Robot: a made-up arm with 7 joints.
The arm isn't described. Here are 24 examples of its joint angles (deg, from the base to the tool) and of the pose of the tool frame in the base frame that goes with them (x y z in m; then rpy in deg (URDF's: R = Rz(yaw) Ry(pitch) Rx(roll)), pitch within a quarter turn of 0, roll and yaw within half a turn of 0).
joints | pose
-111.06 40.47 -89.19 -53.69 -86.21 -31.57 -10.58 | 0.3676 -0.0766 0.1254 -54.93 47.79 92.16
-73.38 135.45 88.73 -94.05 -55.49 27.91 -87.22 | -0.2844 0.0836 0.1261 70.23 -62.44 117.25
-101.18 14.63 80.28 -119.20 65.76 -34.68 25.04 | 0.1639 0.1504 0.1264 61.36 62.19 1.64
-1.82 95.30 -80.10 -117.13 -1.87 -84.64 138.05 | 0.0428 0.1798 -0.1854 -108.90 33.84 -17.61
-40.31 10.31 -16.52 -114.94 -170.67 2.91 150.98 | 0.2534 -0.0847 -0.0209 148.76 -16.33 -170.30
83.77 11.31 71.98 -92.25 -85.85 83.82 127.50 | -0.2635 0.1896 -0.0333 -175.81 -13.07 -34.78
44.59 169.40 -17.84 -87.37 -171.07 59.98 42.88 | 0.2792 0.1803 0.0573 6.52 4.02 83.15
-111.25 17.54 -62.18 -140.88 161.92 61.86 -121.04 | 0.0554 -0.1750 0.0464 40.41 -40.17 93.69
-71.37 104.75 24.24 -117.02 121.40 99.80 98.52 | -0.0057 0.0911 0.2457 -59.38 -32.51 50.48
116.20 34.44 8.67 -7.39 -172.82 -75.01 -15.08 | -0.3760 0.0492 0.1827 -151.16 2.01 -3.09
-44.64 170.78 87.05 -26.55 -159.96 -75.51 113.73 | -0.2783 0.0151 0.3125 155.34 -44.52 -62.04
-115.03 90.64 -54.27 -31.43 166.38 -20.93 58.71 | 0.1680 0.2804 0.2578 170.98 50.73 55.16
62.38 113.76 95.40 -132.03 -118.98 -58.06 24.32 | 0.1594 0.0645 0.1329 -68.38 41.03 104.47
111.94 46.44 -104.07 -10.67 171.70 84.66 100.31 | -0.3604 0.0912 0.1984 -103.84 -51.21 1.37
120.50 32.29 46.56 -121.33 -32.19 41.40 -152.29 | -0.1688 0.1839 0.0028 -86.57 -32.52 -176.04
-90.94 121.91 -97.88 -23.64 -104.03 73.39 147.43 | -0.0064 0.3982 0.1330 160.73 13.55 -64.73
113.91 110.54 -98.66 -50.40 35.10 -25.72 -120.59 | -0.1296 0.3181 0.2046 -152.82 -65.22 -41.55
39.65 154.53 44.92 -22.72 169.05 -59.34 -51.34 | 0.2523 0.1658 0.2922 -149.92 -15.65 -135.59
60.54 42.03 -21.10 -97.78 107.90 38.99 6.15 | -0.1079 0.1118 -0.2719 -29.08 35.93 63.41
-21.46 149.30 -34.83 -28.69 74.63 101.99 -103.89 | -0.0045 0.2502 0.3345 38.64 40.38 6.31
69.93 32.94 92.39 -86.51 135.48 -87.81 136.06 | -0.1989 0.2729 0.0321 116.72 15.13 98.99
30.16 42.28 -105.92 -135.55 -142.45 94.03 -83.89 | -0.1243 -0.0674 -0.1503 133.74 71.24 -39.98
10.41 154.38 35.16 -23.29 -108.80 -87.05 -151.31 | 0.1222 0.1427 0.3756 -15.72 -72.39 93.41
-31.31 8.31 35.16 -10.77 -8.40 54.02 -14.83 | 0.2429 0.0564 -0.3397 -5.71 11.35 2.19
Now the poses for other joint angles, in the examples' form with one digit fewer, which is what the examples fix.
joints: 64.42 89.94 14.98 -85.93 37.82 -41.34 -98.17
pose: 0.054 0.321 -0.099 56.9 51.0 -124.5
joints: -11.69 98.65 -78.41 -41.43 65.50 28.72 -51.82
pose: 0.068 0.398 -0.063 40.2 55.0 -31.1
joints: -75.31 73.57 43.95 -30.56 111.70 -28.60 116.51
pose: 0.195 0.337 0.149 103.5 7.8 -1.3
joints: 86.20 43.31 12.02 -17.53 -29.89 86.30 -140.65
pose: -0.373 0.195 -0.019 -169.1 -9.3 -72.6
